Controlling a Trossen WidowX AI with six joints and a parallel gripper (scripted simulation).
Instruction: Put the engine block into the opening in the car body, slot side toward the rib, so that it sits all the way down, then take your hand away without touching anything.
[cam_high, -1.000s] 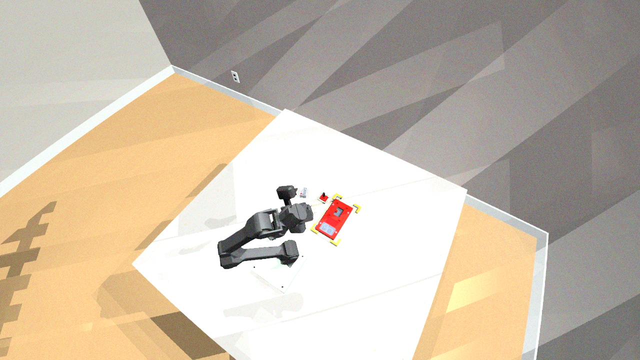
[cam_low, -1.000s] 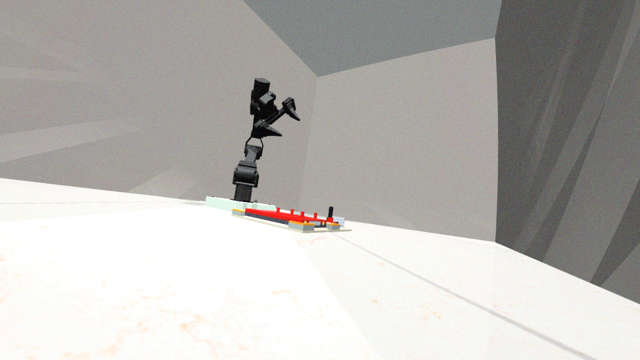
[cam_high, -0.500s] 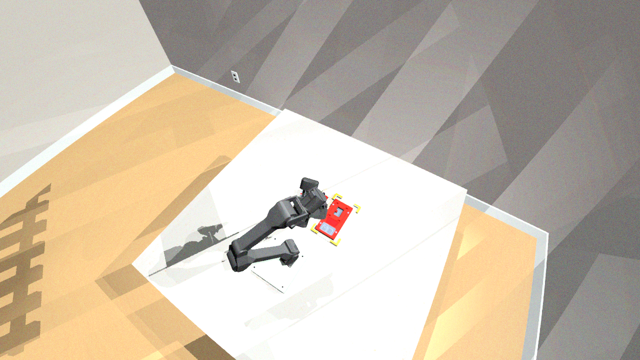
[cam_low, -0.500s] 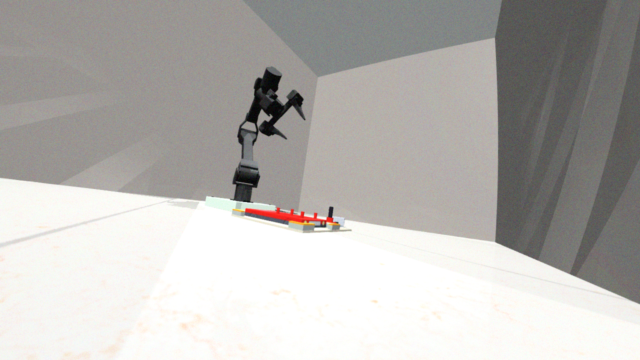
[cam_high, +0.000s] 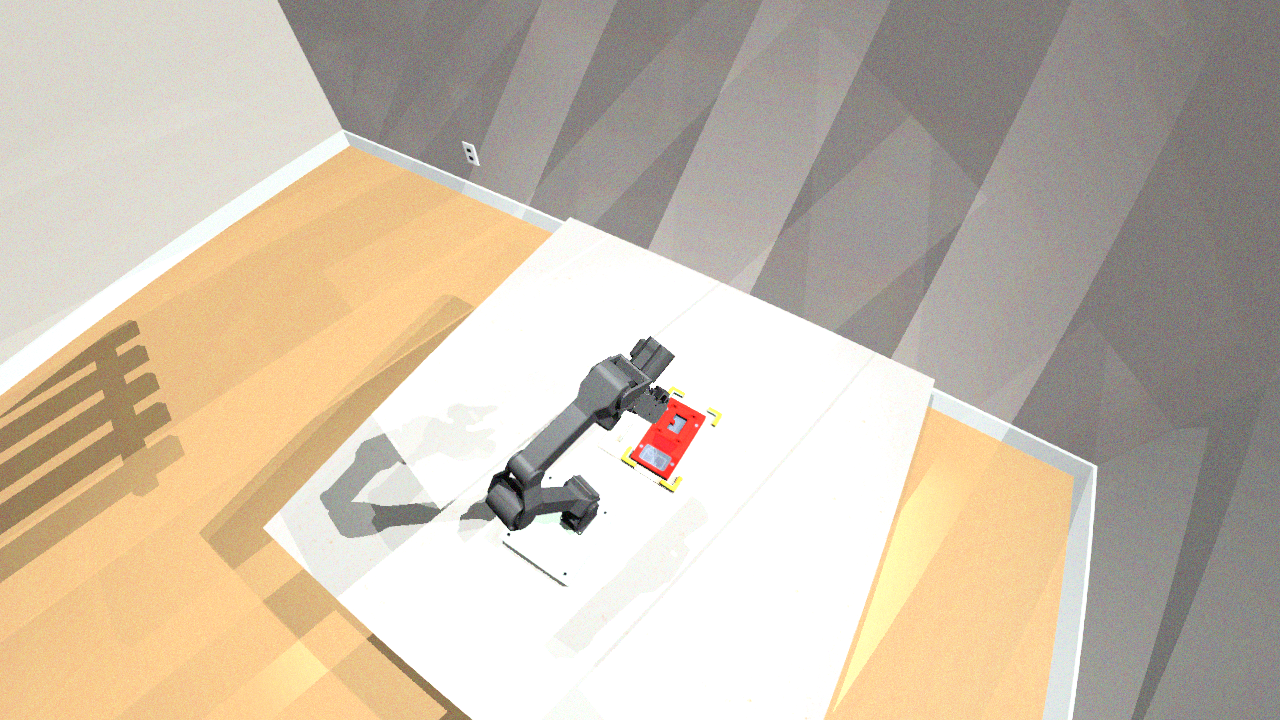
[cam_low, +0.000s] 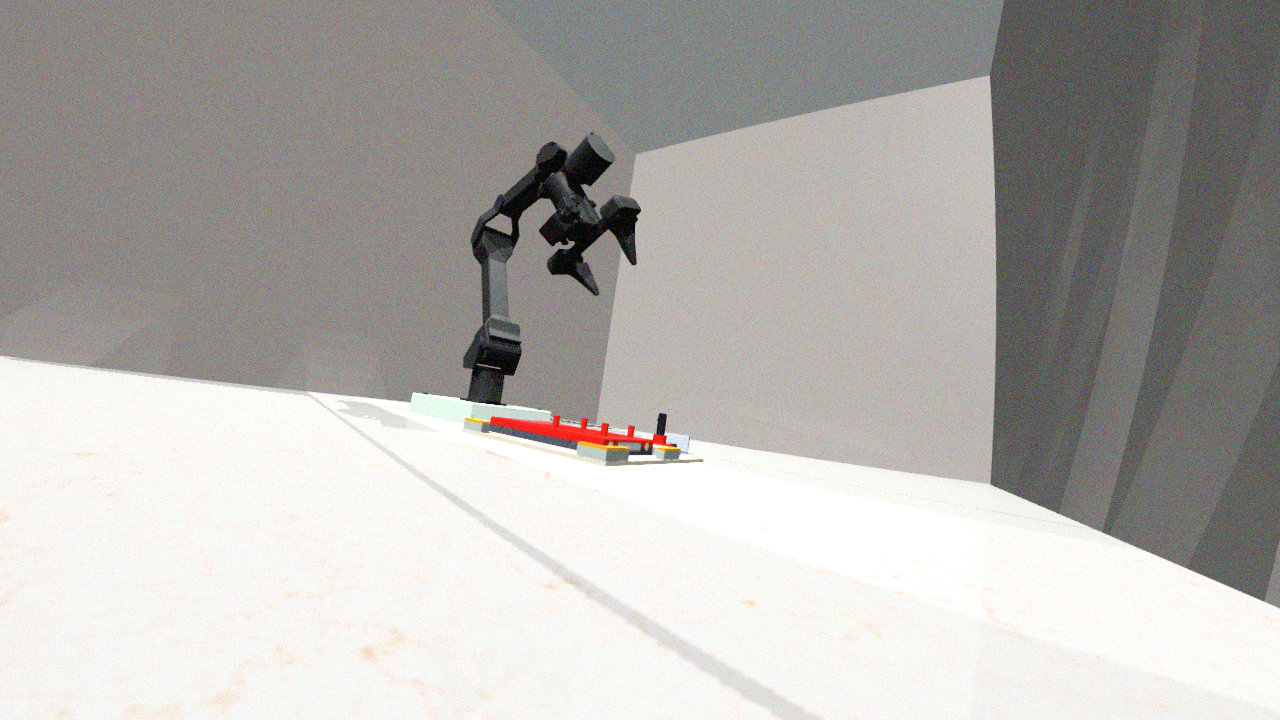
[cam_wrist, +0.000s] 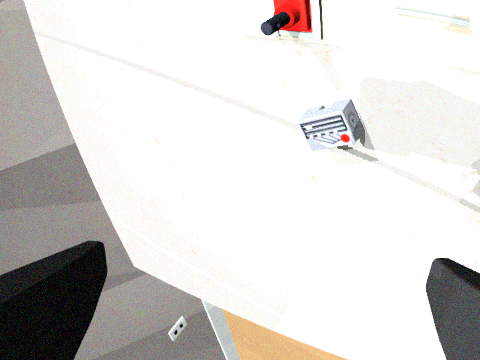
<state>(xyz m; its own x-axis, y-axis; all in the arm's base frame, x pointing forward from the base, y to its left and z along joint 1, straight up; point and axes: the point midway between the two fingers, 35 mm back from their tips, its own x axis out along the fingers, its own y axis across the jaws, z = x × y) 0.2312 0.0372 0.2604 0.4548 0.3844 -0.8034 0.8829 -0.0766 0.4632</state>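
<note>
The engine block lies 26 cm below my gripper tip, 12 cm to the left of it and 7 cm ahead of it. The rest, counted from my gripper tip: black peg 23 cm below, 11 cm ahead, 2 cm to the left.
</note>
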